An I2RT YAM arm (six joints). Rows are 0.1 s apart.
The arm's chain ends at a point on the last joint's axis. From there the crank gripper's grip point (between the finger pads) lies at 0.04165 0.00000 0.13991 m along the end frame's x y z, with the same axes.
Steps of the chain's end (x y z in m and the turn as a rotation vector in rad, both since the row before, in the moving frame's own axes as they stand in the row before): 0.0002 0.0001 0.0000 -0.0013 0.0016 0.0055; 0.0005 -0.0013 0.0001 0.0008 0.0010 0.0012; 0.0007 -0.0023 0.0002 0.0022 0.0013 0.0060; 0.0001 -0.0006 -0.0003 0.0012 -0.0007 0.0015; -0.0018 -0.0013 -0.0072 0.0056 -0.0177 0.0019; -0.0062 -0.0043 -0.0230 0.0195 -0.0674 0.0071; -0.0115 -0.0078 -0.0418 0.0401 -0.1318 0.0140; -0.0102 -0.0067 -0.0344 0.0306 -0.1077 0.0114; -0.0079 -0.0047 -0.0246 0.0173 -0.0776 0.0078; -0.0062 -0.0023 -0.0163 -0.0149 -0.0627 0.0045; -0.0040 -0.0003 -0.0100 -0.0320 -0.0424 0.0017; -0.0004 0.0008 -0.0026 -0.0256 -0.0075 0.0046
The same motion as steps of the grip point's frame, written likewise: 0.0004 0.0005 -0.0001 -0.0013 0.0016 0.0055; 0.0006 -0.0014 0.0001 0.0008 0.0010 0.0012; 0.0009 -0.0024 0.0001 0.0022 0.0013 0.0060; 0.0000 -0.0007 -0.0003 0.0012 -0.0007 0.0015; -0.0043 -0.0020 -0.0065 0.0056 -0.0177 0.0019; -0.0157 -0.0068 -0.0205 0.0195 -0.0674 0.0071; -0.0302 -0.0131 -0.0376 0.0401 -0.1318 0.0140; -0.0255 -0.0107 -0.0308 0.0306 -0.1077 0.0114; -0.0189 -0.0069 -0.0218 0.0173 -0.0776 0.0078; -0.0151 0.0000 -0.0140 -0.0149 -0.0627 0.0045; -0.0100 0.0043 -0.0084 -0.0320 -0.0424 0.0017; -0.0015 0.0046 -0.0023 -0.0256 -0.0075 0.0046
